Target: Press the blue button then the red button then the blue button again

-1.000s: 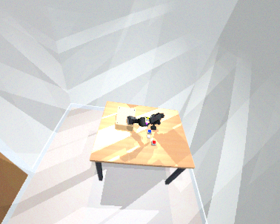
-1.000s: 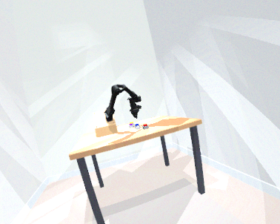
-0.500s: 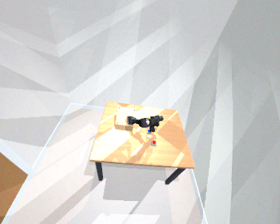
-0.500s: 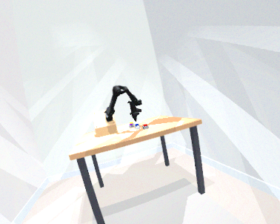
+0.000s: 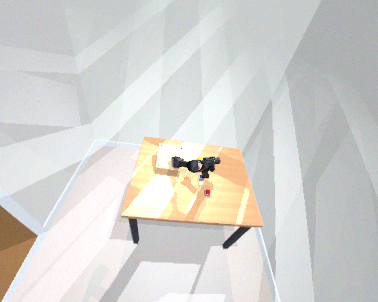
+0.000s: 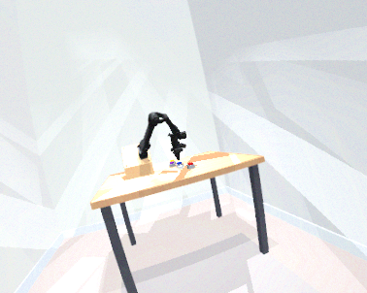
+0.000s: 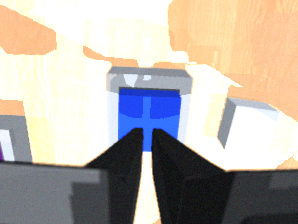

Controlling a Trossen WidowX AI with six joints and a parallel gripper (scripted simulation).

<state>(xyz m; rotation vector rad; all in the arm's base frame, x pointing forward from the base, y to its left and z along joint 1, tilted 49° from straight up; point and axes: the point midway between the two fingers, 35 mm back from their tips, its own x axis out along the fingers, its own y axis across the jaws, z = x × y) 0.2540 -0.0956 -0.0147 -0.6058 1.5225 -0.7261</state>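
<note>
The blue button lies 2 cm below my gripper tip. From my gripper tip the other things lie so: white block 1 cm behind, 7 cm to the right, 4 cm below; red button 4 cm ahead, 16 cm to the right, 2 cm below; purple button 3 cm behind, 11 cm to the left, 2 cm below.
</note>
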